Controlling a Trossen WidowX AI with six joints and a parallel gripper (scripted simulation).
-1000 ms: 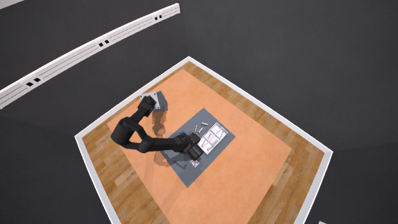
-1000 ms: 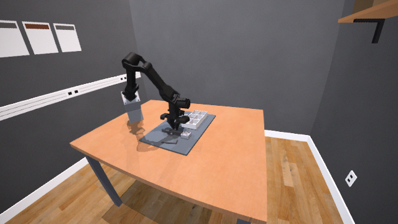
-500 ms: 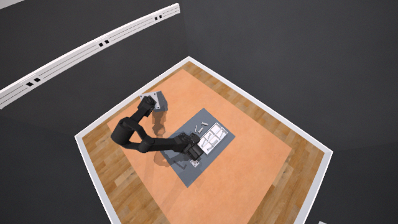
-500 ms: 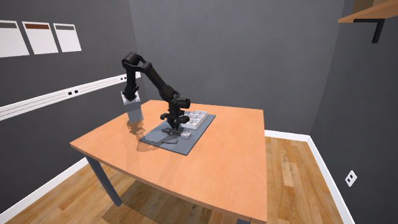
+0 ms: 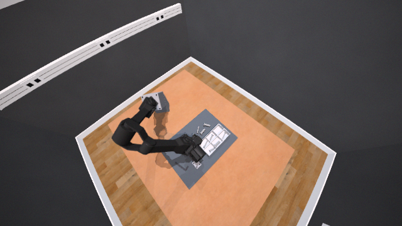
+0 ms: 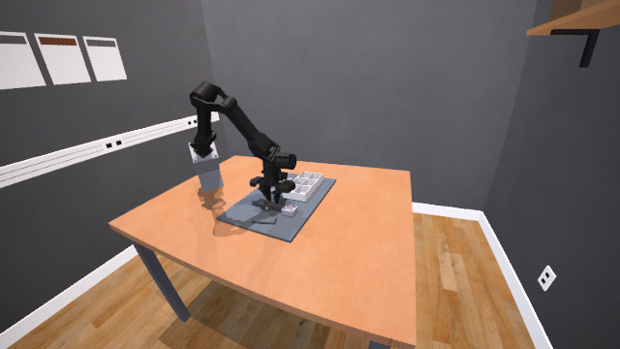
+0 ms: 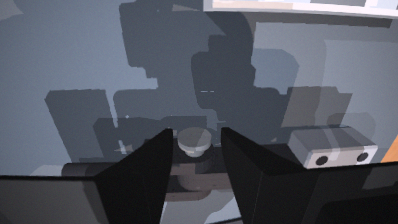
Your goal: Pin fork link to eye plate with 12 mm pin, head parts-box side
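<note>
Right now my hand is 10 mm short of the dark flat bar, 30 mm to the left of it and 30 mm above it. Round my hand: dark fork link (30 mm behind, 30 mm to the right, 30 mm below); light grey eye plate (90 mm ahead, 40 mm to the right, 20 mm below); grey mat (10 mm ahead, 70 mm to the left, 50 mm below).
</note>
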